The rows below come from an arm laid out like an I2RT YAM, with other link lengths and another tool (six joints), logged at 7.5 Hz.
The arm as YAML. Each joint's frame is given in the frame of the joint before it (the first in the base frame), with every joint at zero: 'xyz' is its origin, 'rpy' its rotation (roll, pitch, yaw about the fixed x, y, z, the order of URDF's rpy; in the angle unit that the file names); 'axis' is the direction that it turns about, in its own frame. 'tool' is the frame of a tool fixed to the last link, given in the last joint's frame.
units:
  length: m
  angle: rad
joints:
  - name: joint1
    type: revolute
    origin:
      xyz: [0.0, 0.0, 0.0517]
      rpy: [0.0, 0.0, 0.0]
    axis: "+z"
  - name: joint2
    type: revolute
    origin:
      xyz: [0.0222, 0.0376, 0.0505]
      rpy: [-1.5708, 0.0, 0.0]
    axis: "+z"
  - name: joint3
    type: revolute
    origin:
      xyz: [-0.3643, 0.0, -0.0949]
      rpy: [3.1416, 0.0, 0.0]
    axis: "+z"
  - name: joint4
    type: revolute
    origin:
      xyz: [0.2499, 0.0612, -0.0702]
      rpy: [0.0, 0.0, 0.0]
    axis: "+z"
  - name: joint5
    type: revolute
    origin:
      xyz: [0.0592, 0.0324, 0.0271]
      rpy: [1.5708, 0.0, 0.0]
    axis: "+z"
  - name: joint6
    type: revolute
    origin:
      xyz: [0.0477, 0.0, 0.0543]
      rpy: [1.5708, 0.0, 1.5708]
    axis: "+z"
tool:
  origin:
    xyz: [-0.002, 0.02, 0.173]
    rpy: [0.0, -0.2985, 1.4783]
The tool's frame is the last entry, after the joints.
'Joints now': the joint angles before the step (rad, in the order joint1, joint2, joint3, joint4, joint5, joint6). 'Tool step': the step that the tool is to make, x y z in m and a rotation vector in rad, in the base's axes. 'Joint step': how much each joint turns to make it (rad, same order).
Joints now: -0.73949 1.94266 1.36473 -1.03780 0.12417 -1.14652
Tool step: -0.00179 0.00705 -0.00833 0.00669 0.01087 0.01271
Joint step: 0.01297 -0.00001 -0.03739 0.02478 0.00229 0.00038
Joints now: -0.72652 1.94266 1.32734 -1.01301 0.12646 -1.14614
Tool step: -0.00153 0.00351 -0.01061 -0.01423 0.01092 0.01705
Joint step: 0.01603 0.00001 -0.04807 0.04923 0.01793 0.00000
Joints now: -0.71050 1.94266 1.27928 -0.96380 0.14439 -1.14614
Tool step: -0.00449 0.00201 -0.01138 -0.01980 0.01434 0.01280
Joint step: 0.01144 0.00000 -0.05417 0.05608 0.02441 -0.00001
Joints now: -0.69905 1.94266 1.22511 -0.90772 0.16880 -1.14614
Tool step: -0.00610 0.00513 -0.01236 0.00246 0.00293 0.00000
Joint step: 0.00001 0.00001 -0.05569 0.05188 0.00000 0.00001
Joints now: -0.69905 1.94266 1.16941 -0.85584 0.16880 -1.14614
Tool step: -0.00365 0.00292 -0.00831 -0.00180 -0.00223 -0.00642
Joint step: -0.00078 0.00002 -0.03737 0.03930 -0.00038 0.00571
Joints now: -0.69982 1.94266 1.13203 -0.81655 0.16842 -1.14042
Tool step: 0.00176 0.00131 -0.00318 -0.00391 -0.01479 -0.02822
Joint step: 0.00038 0.00000 -0.01069 0.01984 -0.00800 0.02860
